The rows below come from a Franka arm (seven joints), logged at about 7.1 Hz.
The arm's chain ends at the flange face. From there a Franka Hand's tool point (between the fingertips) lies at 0.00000 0.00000 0.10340 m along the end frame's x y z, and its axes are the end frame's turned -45 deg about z.
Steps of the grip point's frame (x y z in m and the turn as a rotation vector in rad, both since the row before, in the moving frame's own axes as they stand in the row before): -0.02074, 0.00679, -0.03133, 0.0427, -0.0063, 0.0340; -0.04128, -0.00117, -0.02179, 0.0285, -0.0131, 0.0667; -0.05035, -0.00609, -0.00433, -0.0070, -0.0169, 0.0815; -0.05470, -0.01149, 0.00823, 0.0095, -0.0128, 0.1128; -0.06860, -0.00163, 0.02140, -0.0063, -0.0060, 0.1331; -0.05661, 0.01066, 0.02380, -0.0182, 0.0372, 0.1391; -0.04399, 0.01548, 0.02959, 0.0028, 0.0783, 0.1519
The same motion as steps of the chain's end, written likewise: -0.00633, 0.02219, -0.03123, 0.0257, -0.0346, 0.0340; -0.02702, 0.02959, -0.02174, 0.0109, -0.0294, 0.0667; -0.03911, 0.02958, -0.00431, -0.0169, -0.0070, 0.0815; -0.04516, 0.03041, 0.00824, -0.0023, -0.0158, 0.1128; -0.04962, 0.04646, 0.02140, -0.0087, 0.0002, 0.1331; -0.03662, 0.04867, 0.02389, 0.0134, 0.0392, 0.1391; -0.02610, 0.04753, 0.02991, 0.0573, 0.0534, 0.1519
